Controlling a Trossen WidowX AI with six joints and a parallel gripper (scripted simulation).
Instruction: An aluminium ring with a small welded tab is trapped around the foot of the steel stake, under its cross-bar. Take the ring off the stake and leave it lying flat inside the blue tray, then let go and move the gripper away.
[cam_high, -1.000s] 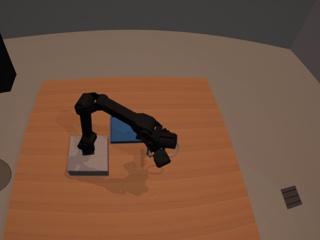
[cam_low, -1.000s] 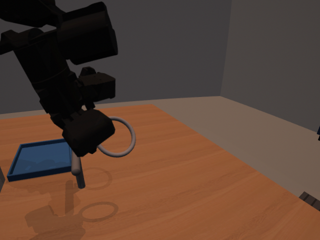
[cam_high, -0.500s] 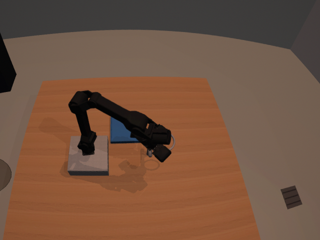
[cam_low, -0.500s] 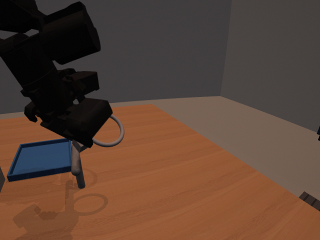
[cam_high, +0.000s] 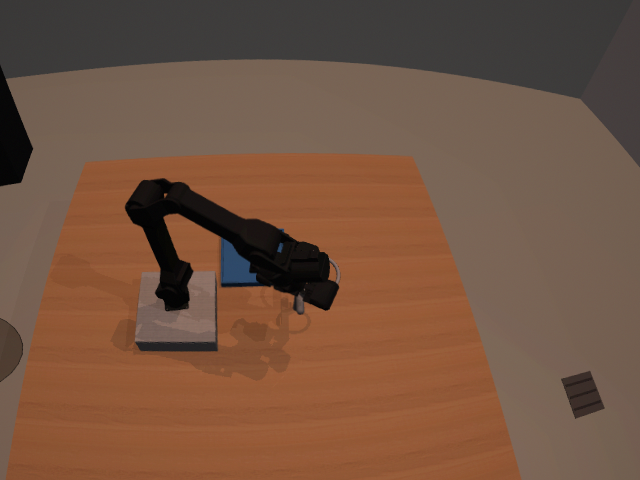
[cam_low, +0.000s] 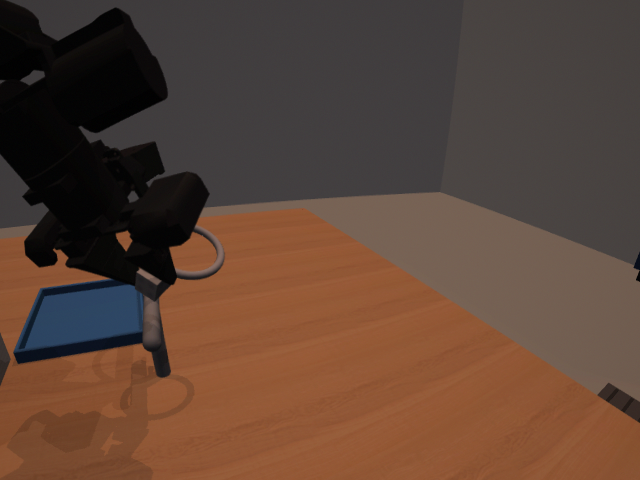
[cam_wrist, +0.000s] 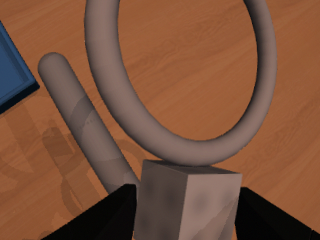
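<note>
The aluminium ring is 3 cm to the left of my gripper tip, 3 cm ahead of it and 1 cm above it. The rest, counted from my gripper tip: blue tray: 24 cm to the left, 15 cm below, 9 cm behind.
</note>
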